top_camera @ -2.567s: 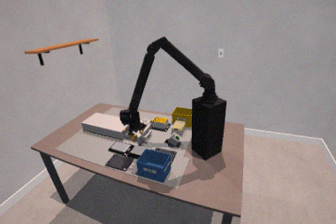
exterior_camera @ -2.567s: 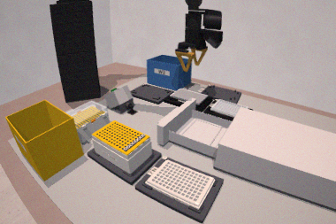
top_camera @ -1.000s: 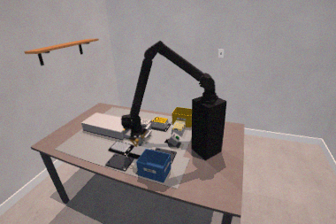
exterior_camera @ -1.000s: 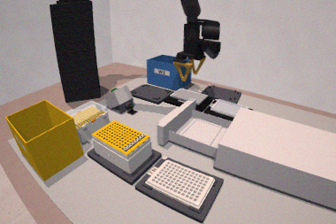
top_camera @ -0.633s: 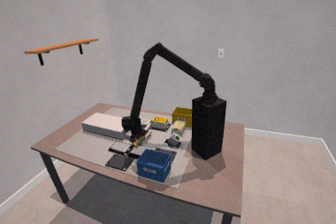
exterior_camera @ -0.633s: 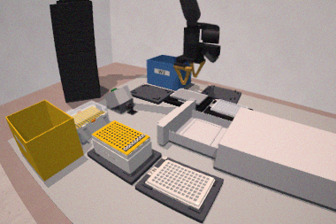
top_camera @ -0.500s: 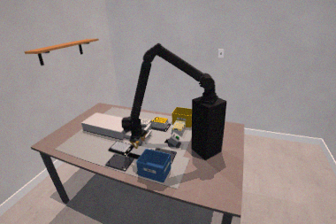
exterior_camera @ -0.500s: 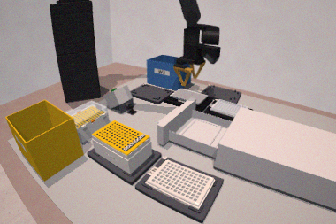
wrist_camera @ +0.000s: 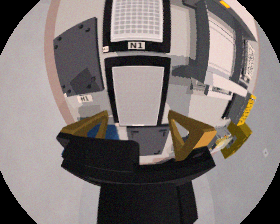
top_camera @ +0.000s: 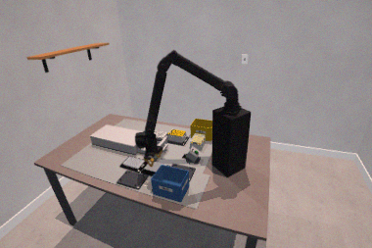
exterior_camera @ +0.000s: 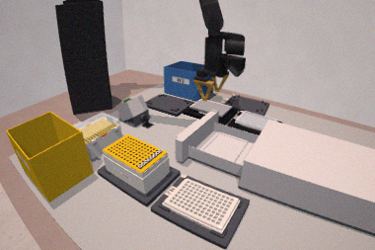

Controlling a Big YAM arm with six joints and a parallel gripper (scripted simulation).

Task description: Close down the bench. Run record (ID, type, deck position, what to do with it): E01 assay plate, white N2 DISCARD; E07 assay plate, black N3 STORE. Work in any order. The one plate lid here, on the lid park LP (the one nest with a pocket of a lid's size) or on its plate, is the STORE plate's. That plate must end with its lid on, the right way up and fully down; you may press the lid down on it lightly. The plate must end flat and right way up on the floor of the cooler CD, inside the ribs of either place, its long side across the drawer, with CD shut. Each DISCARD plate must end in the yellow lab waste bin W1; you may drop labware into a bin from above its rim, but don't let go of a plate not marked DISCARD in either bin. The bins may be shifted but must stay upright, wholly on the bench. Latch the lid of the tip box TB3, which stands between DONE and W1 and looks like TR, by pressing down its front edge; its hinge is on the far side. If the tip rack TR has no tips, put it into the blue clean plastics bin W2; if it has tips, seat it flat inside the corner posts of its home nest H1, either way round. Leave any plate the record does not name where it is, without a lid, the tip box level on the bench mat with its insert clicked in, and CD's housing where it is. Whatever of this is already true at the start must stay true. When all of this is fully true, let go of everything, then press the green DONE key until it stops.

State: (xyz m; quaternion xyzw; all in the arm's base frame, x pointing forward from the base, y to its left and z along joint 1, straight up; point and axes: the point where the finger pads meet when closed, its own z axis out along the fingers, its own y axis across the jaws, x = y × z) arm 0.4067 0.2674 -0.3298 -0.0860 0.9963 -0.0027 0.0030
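Now: hand 5 cm above the plate lid. The rest, counted from my hand: dark lid park nest: 16 cm behind, 7 cm below, 6 cm to the right; black slab: 7 cm below; black plate: 6 cm below.
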